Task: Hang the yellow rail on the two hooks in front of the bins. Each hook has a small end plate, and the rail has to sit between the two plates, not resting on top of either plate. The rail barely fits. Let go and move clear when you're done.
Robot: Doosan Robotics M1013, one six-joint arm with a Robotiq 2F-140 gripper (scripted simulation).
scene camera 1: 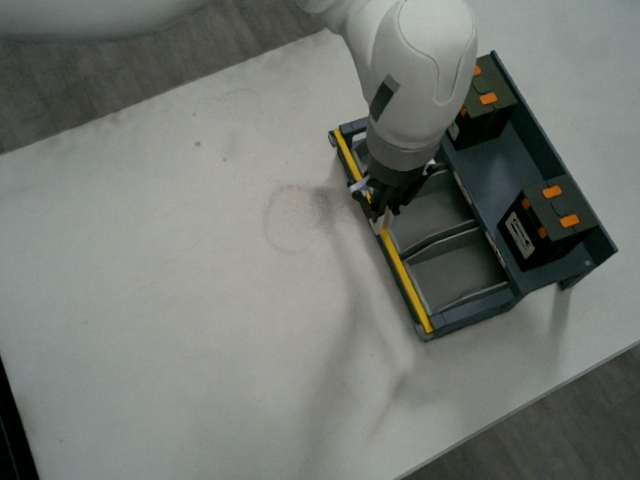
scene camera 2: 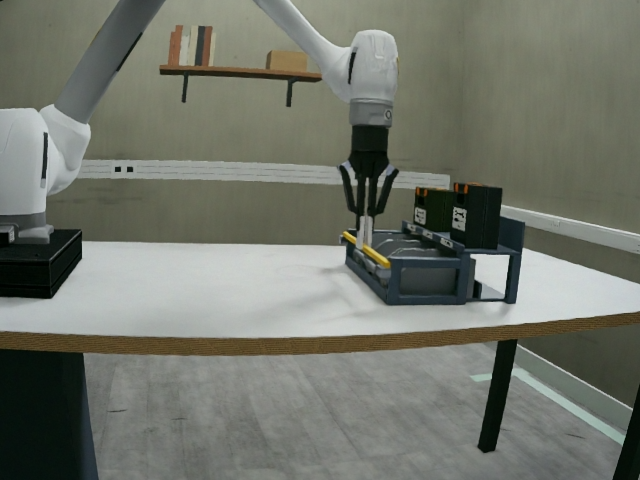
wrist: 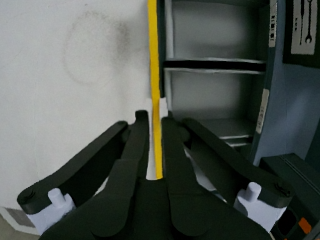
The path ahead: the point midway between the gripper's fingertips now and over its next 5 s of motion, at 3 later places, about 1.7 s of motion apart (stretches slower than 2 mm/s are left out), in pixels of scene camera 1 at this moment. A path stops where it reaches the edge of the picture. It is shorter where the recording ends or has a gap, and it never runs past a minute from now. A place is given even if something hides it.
The gripper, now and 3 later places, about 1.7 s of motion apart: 379, 225; 378, 227; 383, 209; 384, 205
